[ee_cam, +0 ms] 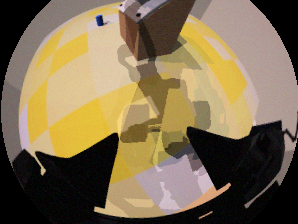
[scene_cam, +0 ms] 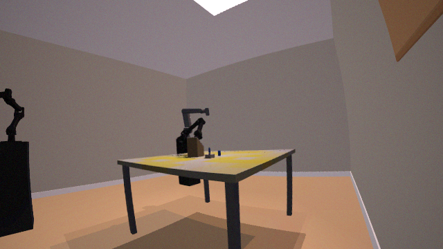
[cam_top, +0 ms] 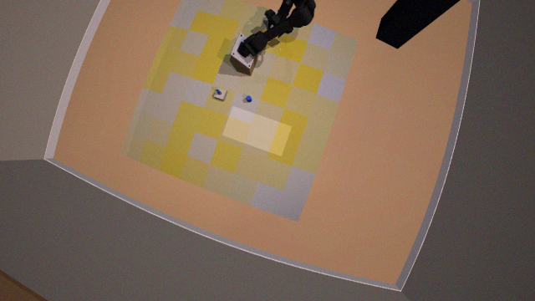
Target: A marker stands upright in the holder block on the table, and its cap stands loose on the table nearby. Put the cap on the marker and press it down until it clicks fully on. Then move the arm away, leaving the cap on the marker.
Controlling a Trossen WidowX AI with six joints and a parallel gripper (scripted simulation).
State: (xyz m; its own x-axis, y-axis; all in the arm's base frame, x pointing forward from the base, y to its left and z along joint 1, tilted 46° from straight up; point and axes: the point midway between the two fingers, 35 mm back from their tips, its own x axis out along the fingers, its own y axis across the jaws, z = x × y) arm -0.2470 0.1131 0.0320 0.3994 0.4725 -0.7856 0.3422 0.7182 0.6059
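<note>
My gripper tip is now 450 mm short of the blue cap, 30 mm above it and 20 mm to the right of it.
</note>
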